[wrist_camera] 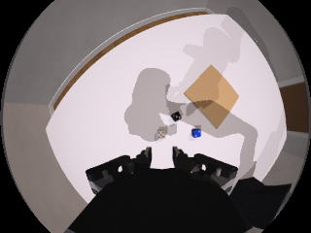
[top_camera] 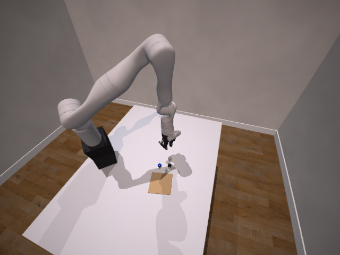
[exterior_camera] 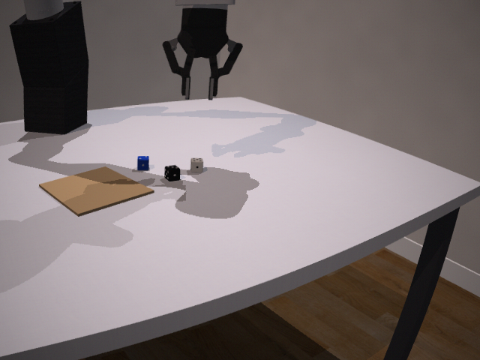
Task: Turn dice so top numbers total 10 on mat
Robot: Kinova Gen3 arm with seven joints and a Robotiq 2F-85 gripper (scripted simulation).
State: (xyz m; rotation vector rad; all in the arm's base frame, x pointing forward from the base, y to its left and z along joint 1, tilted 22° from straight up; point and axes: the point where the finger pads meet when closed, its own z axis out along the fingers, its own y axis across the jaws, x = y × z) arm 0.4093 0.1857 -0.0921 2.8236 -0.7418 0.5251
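Now: the white die 10 mm ahead of my hand and 130 mm below it. Also, from my hand: blue die: 40 mm behind, 80 mm to the right, 130 mm below; tan mat: 10 mm ahead, 200 mm to the right, 140 mm below; black die: 30 mm ahead, 60 mm to the right, 130 mm below.
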